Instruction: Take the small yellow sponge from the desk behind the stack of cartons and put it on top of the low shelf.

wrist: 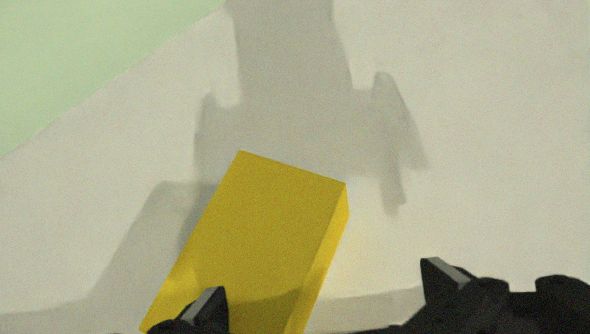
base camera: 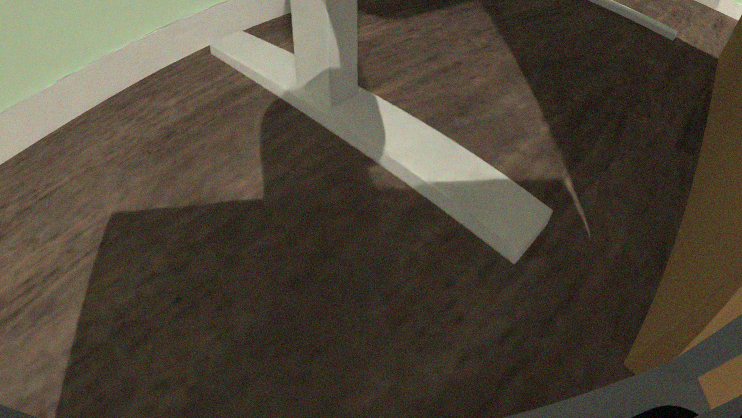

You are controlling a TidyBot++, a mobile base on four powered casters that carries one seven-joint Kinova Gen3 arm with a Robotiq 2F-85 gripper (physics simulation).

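Frame: origin at the arm's base, x ahead, y left, z up, level; metres.
Where they show: gripper, fingertip midpoint: (wrist: 324, 294).
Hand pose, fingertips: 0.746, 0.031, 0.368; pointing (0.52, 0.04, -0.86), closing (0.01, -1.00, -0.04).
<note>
After its pixels a point has its place, as x, y, z.
The yellow sponge (wrist: 270, 225) {0.781, 0.052, 0.370} lies on the pale desk top (wrist: 500, 125) {0.847, -0.097, 0.324} in the wrist view, slanted from upper right to lower left, its near end cut off by the frame. My gripper (wrist: 324, 294) {0.746, 0.031, 0.368} is open and empty at the bottom of the wrist view. The left fingertip appears over the near left part of the sponge; the right fingertip stands clear to its right. In the base camera view the desk's pale leg and foot (base camera: 467, 192) show. The low shelf does not show in either view.
A tall brown carton side (base camera: 685, 218) {0.343, -0.477, -0.380} stands at the right of the base camera view, close to the grey base edge (base camera: 586, 399). A green wall (base camera: 62, 46) {0.760, 0.522, -0.250} (wrist: 75, 50) {0.986, 0.227, 0.345} with a pale skirting (base camera: 103, 77) {0.782, 0.471, -0.348} runs behind the desk. The gripper's shadow falls on the desk beyond the sponge.
</note>
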